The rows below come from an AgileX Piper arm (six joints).
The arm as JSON. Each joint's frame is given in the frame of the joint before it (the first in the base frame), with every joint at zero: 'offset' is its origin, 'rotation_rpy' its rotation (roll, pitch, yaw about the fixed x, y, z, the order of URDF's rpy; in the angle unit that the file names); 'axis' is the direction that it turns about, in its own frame. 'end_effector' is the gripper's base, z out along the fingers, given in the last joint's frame.
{
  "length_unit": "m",
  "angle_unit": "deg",
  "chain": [
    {
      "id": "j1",
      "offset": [
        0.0,
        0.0,
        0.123
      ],
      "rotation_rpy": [
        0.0,
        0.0,
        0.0
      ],
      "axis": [
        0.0,
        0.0,
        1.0
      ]
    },
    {
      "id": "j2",
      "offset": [
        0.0,
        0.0,
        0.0
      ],
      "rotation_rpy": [
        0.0,
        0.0,
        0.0
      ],
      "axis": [
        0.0,
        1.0,
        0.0
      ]
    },
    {
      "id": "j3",
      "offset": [
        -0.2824,
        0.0,
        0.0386
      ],
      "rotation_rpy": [
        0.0,
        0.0,
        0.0
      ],
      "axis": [
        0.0,
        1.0,
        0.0
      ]
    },
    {
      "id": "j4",
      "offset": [
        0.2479,
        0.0,
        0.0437
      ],
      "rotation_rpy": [
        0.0,
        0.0,
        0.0
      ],
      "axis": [
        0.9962,
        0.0,
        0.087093
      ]
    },
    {
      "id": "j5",
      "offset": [
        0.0,
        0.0,
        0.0
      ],
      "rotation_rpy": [
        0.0,
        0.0,
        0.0
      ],
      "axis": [
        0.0,
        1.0,
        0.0
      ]
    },
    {
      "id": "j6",
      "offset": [
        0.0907,
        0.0,
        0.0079
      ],
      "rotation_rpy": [
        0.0,
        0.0,
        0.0
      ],
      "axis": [
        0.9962,
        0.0,
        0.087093
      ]
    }
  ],
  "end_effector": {
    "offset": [
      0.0,
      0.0,
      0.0
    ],
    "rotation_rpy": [
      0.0,
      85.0,
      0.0
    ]
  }
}
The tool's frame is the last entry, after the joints.
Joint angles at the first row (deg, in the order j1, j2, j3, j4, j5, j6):
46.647 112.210 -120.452 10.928 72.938 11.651
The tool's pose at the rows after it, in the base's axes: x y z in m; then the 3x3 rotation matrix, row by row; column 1 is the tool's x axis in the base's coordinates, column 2 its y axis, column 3 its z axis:
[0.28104 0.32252 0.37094], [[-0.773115 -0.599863 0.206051], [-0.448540 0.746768 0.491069], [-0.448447 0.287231 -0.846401]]
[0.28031 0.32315 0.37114], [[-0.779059 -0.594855 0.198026], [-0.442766 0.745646 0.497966], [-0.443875 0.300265 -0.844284]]
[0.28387 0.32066 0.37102], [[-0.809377 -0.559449 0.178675], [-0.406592 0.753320 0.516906], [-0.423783 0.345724 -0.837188]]
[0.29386 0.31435 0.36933], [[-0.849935 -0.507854 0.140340], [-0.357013 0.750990 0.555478], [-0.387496 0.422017 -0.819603]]
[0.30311 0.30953 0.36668], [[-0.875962 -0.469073 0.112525], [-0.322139 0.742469 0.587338], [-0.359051 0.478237 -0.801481]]
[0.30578 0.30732 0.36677], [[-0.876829 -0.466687 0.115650], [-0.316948 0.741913 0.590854], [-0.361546 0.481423 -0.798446]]
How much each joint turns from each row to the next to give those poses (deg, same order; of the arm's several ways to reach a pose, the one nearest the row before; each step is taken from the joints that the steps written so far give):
0.000 0.093 0.001 0.369 0.028 -0.001
0.000 0.002 -0.004 0.647 0.003 0.339
-1.013 0.114 0.001 2.205 -0.001 1.407
-2.454 0.489 0.003 4.709 -0.002 0.632
-2.017 0.639 -0.004 3.809 -0.170 -0.016
-0.512 0.026 0.002 0.333 -0.143 -0.343

